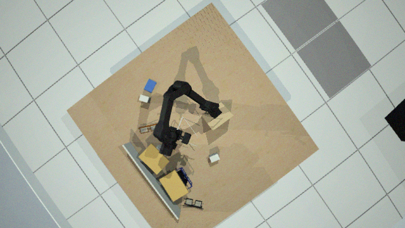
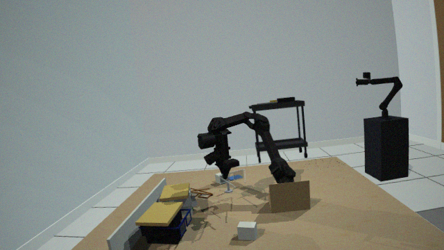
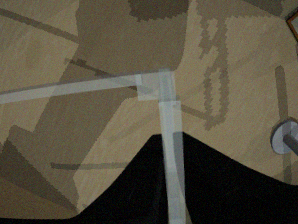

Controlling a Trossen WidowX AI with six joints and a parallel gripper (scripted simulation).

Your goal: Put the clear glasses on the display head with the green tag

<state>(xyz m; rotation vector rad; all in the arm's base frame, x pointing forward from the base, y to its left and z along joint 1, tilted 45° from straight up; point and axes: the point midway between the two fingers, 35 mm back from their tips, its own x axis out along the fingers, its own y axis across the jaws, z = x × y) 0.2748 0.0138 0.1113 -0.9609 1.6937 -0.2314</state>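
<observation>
Right now the grey post is 160 mm to the right of my gripper tip and 100 mm below it. Round my gripper tip: grey board 340 mm ahead, 140 mm to the left, 70 mm below; blue tag 370 mm to the right, 120 mm below, 40 mm behind; display head 200 mm ahead, 70 mm below, 30 mm to the left.
</observation>
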